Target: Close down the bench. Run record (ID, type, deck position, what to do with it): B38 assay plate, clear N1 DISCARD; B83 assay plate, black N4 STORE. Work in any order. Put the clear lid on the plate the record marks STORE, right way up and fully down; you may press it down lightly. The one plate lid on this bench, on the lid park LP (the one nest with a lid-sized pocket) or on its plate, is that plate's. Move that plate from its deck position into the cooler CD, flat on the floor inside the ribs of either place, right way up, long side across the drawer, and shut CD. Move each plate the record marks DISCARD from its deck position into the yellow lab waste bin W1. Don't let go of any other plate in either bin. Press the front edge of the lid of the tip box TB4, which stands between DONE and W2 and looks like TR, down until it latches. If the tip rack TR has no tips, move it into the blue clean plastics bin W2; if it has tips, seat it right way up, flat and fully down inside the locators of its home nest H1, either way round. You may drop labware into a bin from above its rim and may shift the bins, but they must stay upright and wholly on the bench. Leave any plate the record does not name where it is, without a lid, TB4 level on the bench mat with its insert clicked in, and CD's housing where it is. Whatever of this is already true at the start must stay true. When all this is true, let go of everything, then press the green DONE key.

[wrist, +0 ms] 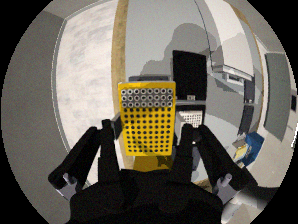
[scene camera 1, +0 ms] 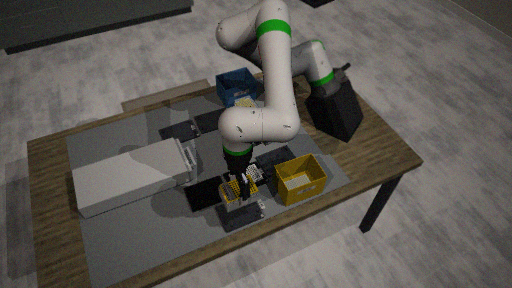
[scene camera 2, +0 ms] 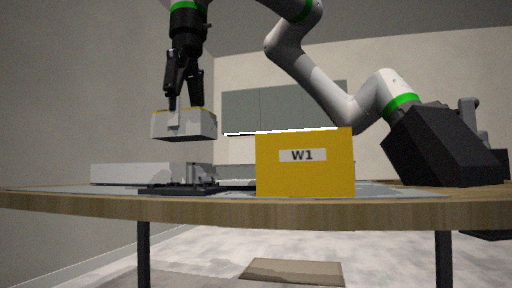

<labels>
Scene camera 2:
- my gripper: 185,129
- cooler CD: 160,172
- yellow bin W1: 315,162
</labels>
